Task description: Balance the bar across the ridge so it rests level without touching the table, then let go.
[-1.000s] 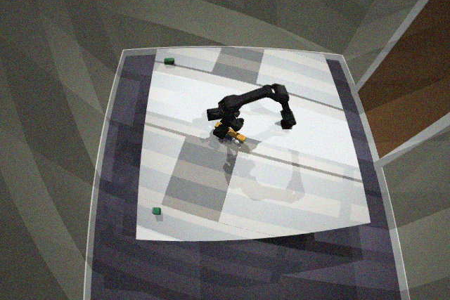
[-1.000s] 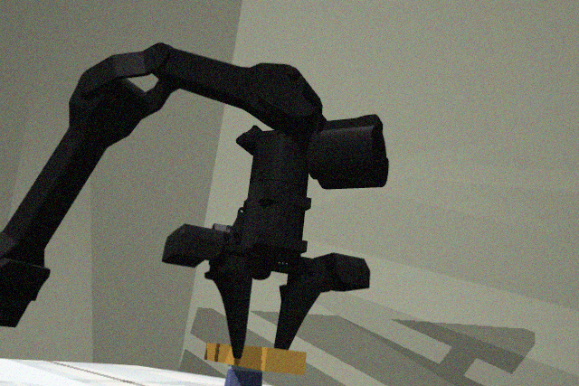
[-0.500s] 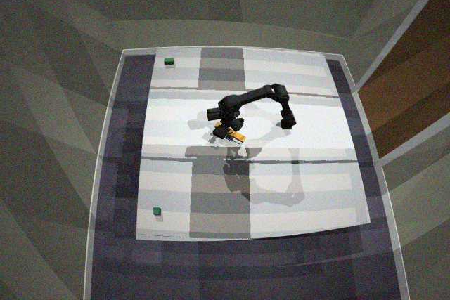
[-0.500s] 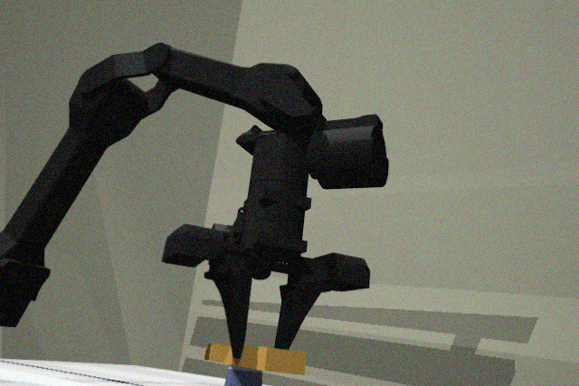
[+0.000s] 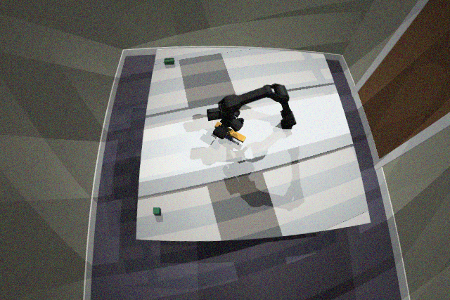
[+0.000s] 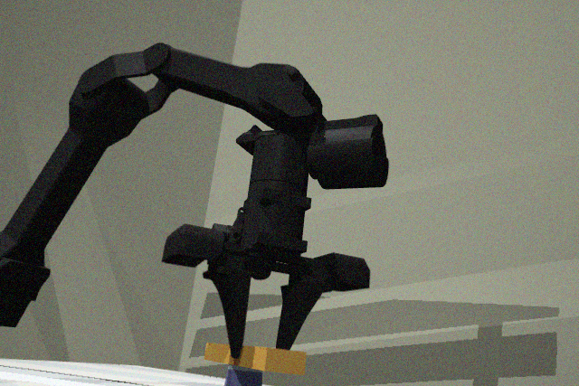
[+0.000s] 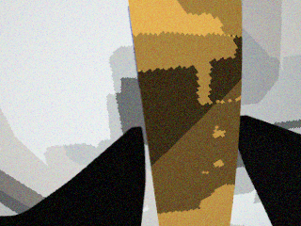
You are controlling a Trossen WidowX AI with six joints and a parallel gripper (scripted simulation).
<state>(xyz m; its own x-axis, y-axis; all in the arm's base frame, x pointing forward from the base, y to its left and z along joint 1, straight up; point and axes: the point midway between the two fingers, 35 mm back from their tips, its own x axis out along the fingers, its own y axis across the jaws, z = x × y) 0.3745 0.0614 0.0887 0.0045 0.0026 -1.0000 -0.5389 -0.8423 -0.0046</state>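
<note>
My gripper tip is 20 mm past the bar and 10 mm to the right of it.
</note>
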